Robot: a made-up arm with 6 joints. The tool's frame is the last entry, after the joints.
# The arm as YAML. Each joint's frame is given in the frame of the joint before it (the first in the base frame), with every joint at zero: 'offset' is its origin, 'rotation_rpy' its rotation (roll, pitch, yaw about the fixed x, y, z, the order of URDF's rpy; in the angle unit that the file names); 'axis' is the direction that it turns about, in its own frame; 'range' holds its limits. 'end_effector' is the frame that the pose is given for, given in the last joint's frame.
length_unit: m
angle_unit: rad
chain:
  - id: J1
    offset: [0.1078, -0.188, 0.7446]
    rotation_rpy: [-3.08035, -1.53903, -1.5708]
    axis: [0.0, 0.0, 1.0]
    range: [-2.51, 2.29]
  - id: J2
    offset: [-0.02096, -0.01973, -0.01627]
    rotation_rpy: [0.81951, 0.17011, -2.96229]
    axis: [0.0, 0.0, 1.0]
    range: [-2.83, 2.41]
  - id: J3
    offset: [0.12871, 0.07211, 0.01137]
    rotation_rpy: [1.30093, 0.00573, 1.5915]
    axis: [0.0, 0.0, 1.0]
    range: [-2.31, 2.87]
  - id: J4
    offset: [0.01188, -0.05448, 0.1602]
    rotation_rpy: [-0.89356, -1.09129, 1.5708]
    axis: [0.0, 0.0, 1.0]
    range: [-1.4, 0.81]
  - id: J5
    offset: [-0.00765, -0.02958, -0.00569]
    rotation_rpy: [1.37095, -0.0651, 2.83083]
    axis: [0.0, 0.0, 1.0]
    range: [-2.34, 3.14]
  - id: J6
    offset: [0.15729, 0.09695, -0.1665]
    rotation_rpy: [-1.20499, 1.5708, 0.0]
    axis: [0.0, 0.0, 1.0]
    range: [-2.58, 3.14]
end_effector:
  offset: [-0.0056, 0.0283, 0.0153]
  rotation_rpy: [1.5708, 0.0, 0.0]
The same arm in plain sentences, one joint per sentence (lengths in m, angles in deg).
The arm has six revolute joints in a row. What follows holds with every joint at zero, and every direction is one of the base frame's. The first joint is mounted 0.1078 m along +x and 0.188 m along -y and 0.7446 m along +z from the base frame's origin and rotates about the direction (0.061201, -0.997622, -0.031701), from -143.81 to 131.21 deg. The second joint is mounted 0.0187 m along +x and 0.0181 m along +y and 0.0204 m along -z from the first joint and rotates about the direction (-0.656004, -0.706104, -0.266601), from -162.15 to 138.08 deg. The third joint is mounted 0.0669 m along +x and 0.0297 m along -y and 0.1286 m along -z from the second joint and rotates about -z, from -132.35 to 164.44 deg. The fourth joint is mounted 0.0456 m along +x and 0.0321 m along +y and 0.1602 m along -z from the third joint and rotates about the direction (-0.198096, 0.93658, -0.289094), from -80.21 to 46.41 deg. The fifth joint is mounted 0.031 m along +x and 0.0002 m along -y and 0.0022 m along -z from the fourth joint and rotates about -x, from -134.07 to 179.91 deg. The sixth joint is mounted 0.1665 m along +x and 0.1468 m along +y and 0.1122 m along +z from the fifth joint and rotates about +y, from -147.82 to 179.91 deg. The tool frame, which is the frame that the pose is given for, is mounted 0.0056 m along -x and 0.0153 m along +y and 0.0283 m along -z from the sixth joint; its axes are the base frame's turned by roll 0, pitch 0 and yaw 0 deg (as in URDF: about the fixed x, then y, then z).
